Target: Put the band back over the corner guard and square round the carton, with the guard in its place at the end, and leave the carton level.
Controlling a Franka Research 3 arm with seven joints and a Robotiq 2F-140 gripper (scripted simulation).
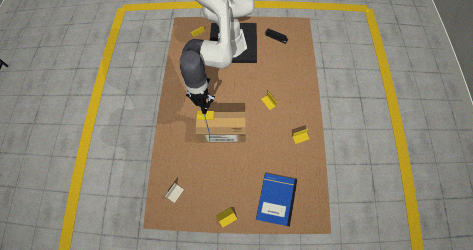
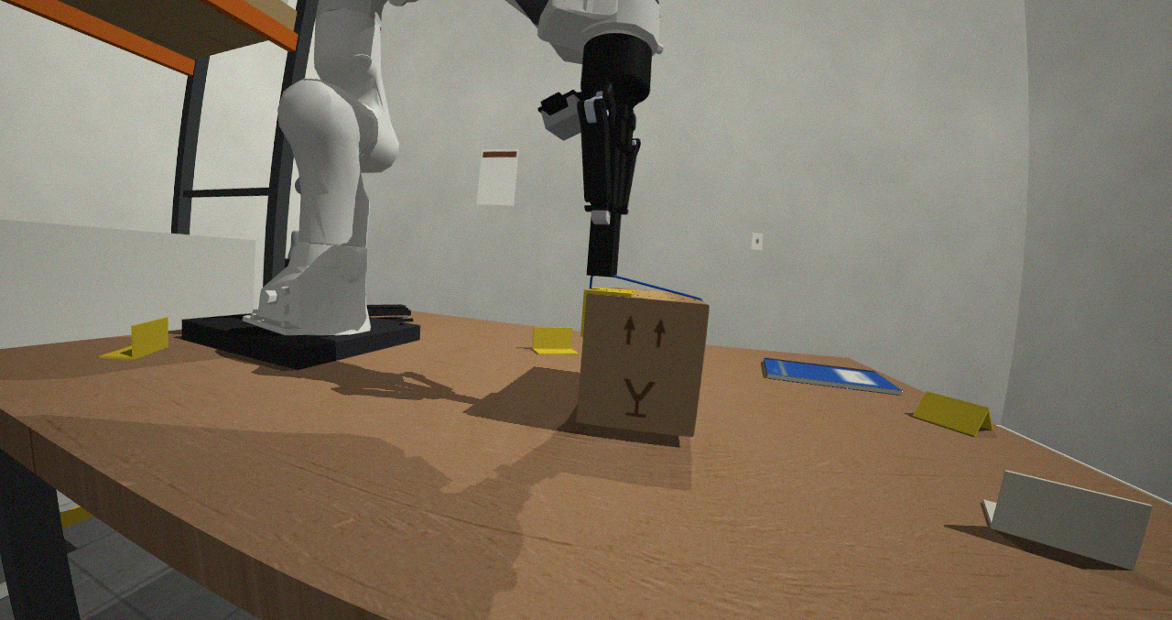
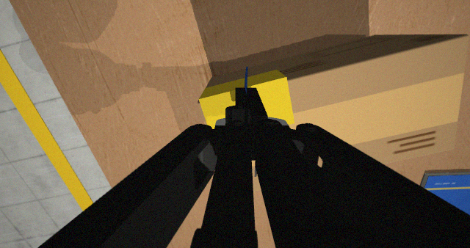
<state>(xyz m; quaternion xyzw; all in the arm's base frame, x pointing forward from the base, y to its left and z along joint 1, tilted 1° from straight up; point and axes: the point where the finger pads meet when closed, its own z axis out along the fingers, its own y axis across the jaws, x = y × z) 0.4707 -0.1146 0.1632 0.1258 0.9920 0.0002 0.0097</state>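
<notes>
Right now the yellow corner guard is 6 cm below my hand. From my hand the other things lie so: white guard: 37 cm ahead, 18 cm below, 16 cm to the right.
</notes>
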